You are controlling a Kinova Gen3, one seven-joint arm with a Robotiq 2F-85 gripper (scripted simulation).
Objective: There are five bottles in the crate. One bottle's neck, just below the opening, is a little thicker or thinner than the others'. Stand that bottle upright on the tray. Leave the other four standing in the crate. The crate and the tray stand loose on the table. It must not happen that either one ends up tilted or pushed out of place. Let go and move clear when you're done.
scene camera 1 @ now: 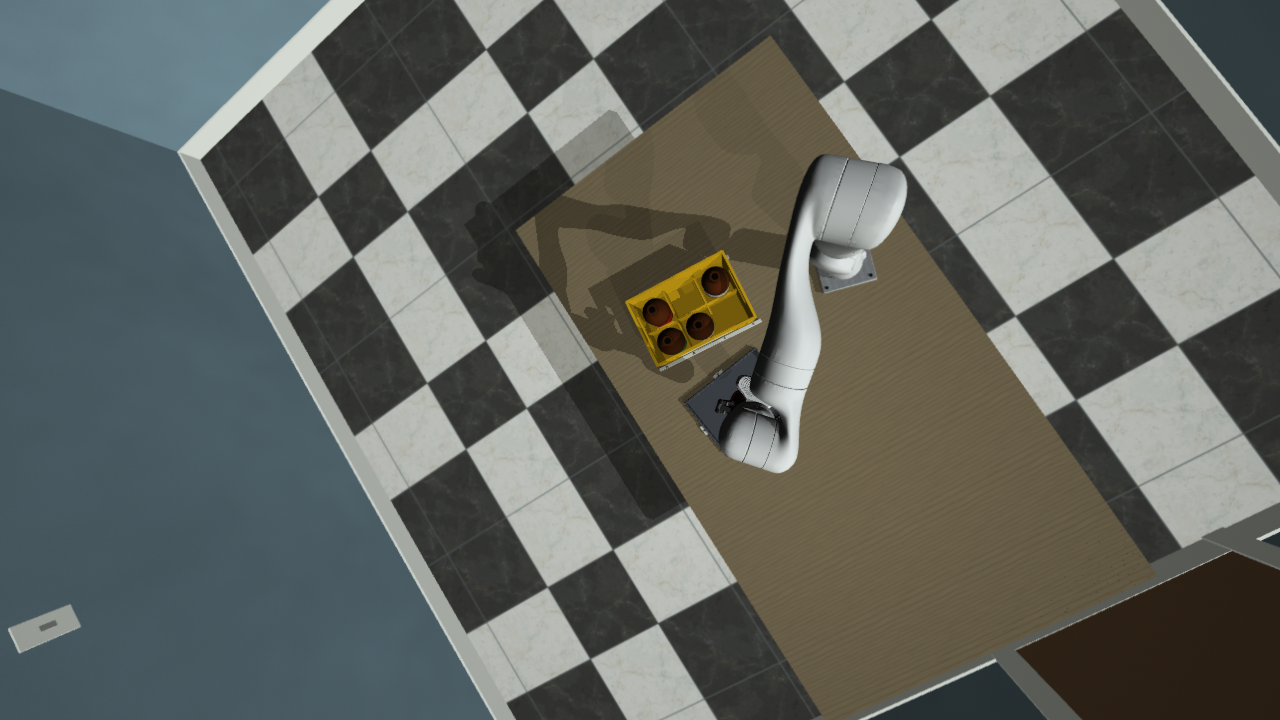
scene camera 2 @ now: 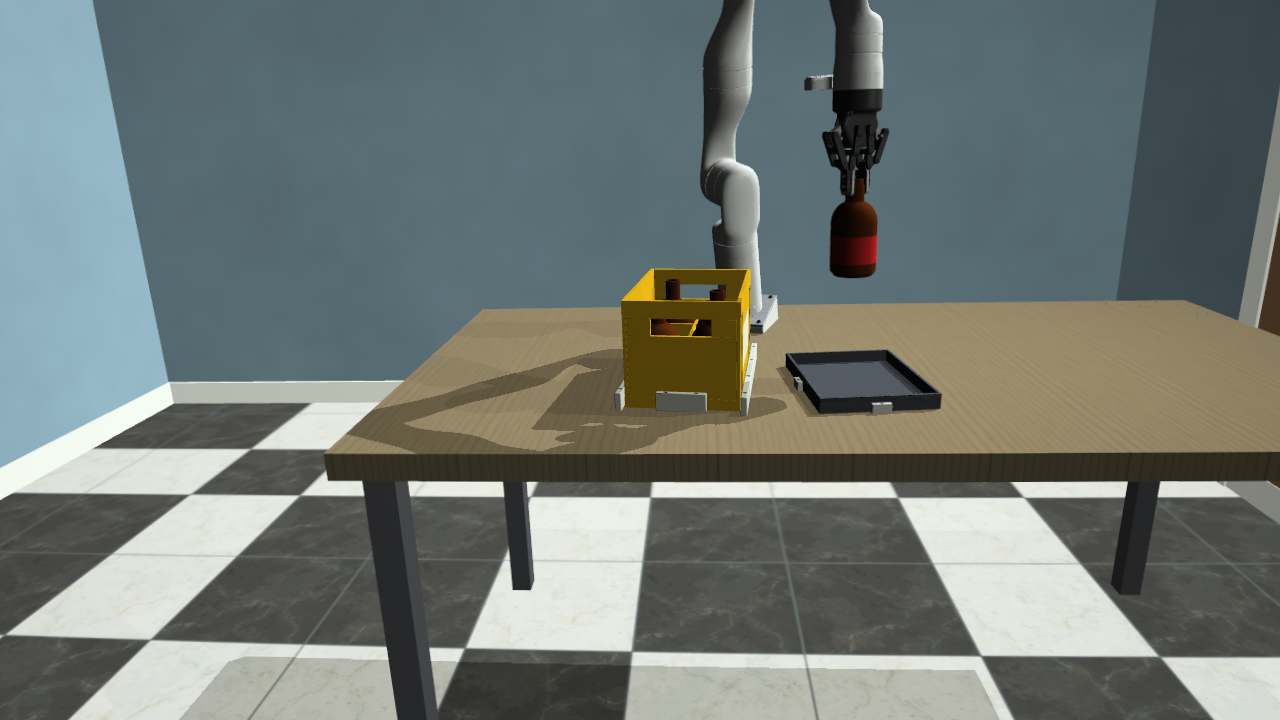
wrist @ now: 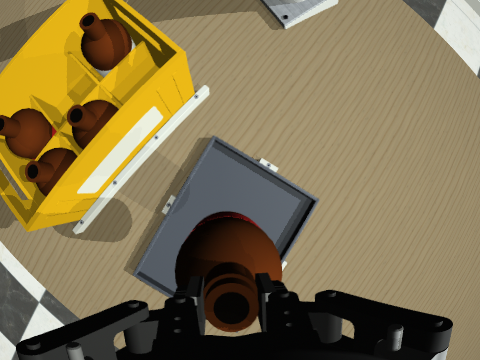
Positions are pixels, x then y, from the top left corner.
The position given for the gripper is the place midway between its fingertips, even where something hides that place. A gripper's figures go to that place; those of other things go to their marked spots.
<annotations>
The gripper [wrist: 230, 291] is 17 cm from the lens. A yellow crate [wrist: 46, 71]: 49 cm from the lens. A glass bottle [wrist: 227, 248]: 18 cm from the lens. The marked spots on the glass bottle and the yellow crate are 39 cm apart.
</annotations>
